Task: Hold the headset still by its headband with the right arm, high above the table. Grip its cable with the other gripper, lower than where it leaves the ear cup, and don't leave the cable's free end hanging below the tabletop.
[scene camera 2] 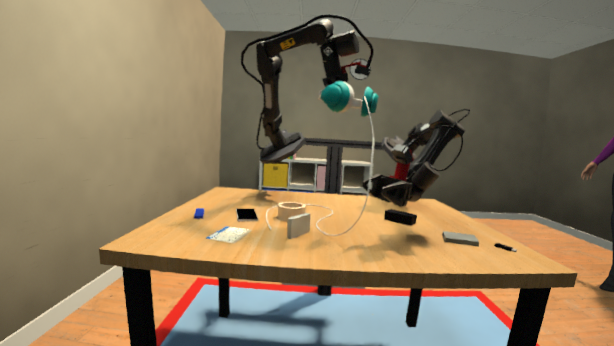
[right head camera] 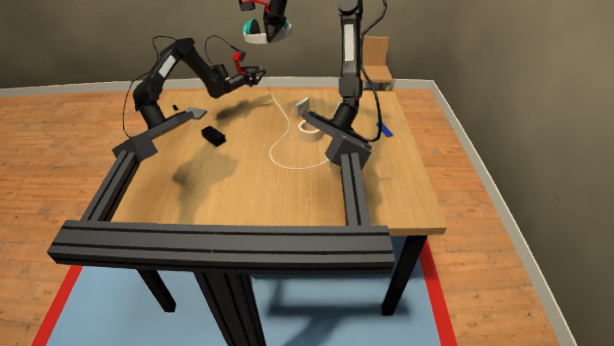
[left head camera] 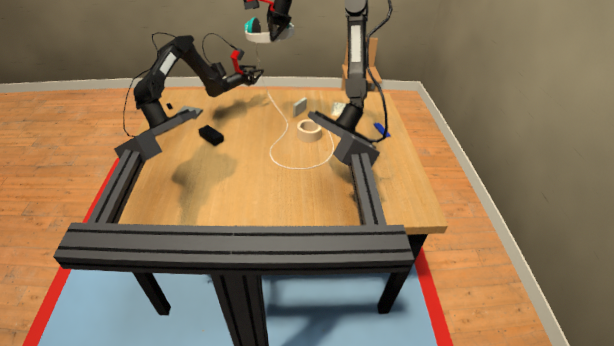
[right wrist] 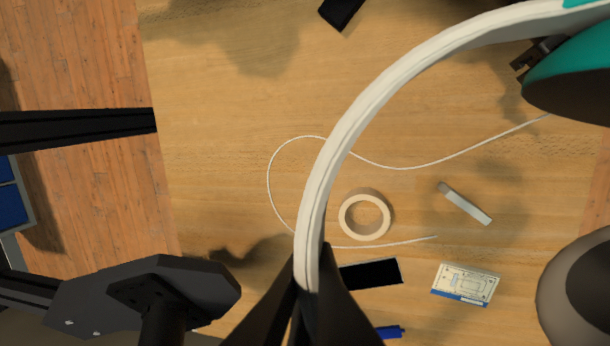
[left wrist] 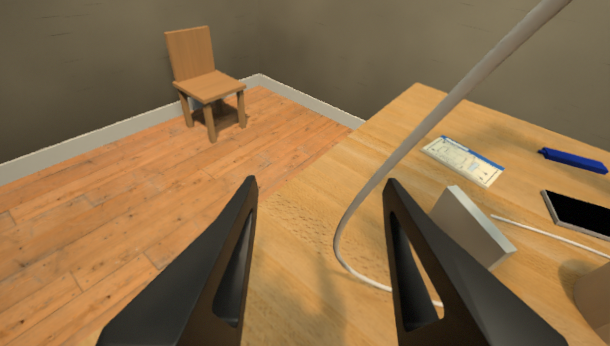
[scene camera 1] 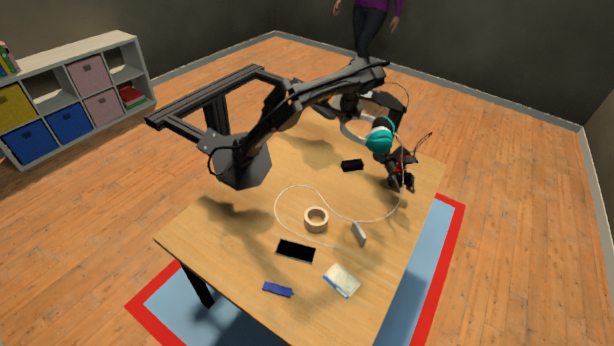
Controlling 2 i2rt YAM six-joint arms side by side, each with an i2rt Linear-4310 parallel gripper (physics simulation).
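Where they show: left gripper, between the fingertips: (scene camera 2: 372,187) (right head camera: 262,69) (left head camera: 259,68) (left wrist: 320,183) (scene camera 1: 406,192); right gripper, between the fingertips: (right head camera: 268,41) (left head camera: 271,40) (right wrist: 315,252) (scene camera 1: 342,123); left arm's base, origin of its link: (scene camera 1: 319,102); right arm's base, origin of its link: (scene camera 2: 281,145) (right head camera: 338,128) (left head camera: 343,128) (right wrist: 167,304) (scene camera 1: 241,160).
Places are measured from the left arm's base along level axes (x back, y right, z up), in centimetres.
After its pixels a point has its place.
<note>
The teal and white headset (left head camera: 257,37) {x -35.1, y 20.6, z 17.7 cm} (right head camera: 256,38) {x -35.0, y 21.4, z 17.9 cm} (scene camera 1: 381,141) {x -53.2, y 26.4, z 19.5 cm} (scene camera 2: 336,96) {x -55.0, y 23.3, z 16.4 cm} hangs high above the table. My right gripper (left head camera: 274,37) {x -35.9, y 25.4, z 16.7 cm} (right head camera: 270,39) {x -35.9, y 25.4, z 16.7 cm} (right wrist: 315,252) {x -35.9, y 25.4, z 16.7 cm} is shut on its white headband. The white cable (scene camera 2: 373,145) {x -57.6, y 11.8, z 3.1 cm} (left wrist: 402,152) {x -60.0, y 11.7, z -3.9 cm} (right wrist: 400,169) {x -45.9, y 29.0, z -24.6 cm} drops from an ear cup, bends and loops over the tabletop; its free end lies on the table. My left gripper (left head camera: 260,74) {x -62.9, y 11.1, z -7.6 cm} (right head camera: 262,75) {x -62.9, y 11.1, z -7.6 cm} (scene camera 1: 404,186) {x -62.9, y 11.1, z -7.6 cm} (left wrist: 320,183) {x -62.9, y 11.1, z -7.6 cm} is open, below the headset. In the left wrist view the cable passes in the gap, nearer the right-hand fingertip, not gripped.
On the table (scene camera 2: 165,255) {x -86.6, y 55.5, z -24.9 cm} are a tape roll (scene camera 1: 316,220) {x -44.3, y 42.2, z -20.0 cm} (right wrist: 364,217), an upright grey box (scene camera 1: 358,234) {x -58.7, y 32.6, z -20.9 cm} (left wrist: 470,227) {x -57.8, y 30.6, z -20.2 cm}, a phone (scene camera 1: 295,251) {x -46.7, y 55.4, z -24.1 cm}, a blue-edged card (scene camera 1: 342,280) {x -66.7, y 49.9, z -24.8 cm}, a blue object (scene camera 1: 278,289) {x -54.4, y 69.8, z -23.9 cm}, a black block (scene camera 1: 352,165) {x -29.6, y 2.7, z -21.4 cm} (scene camera 2: 400,217) {x -31.1, y 0.9, z -22.6 cm} and a grey slab (scene camera 2: 460,238) {x -46.2, y -16.9, z -23.4 cm}.
</note>
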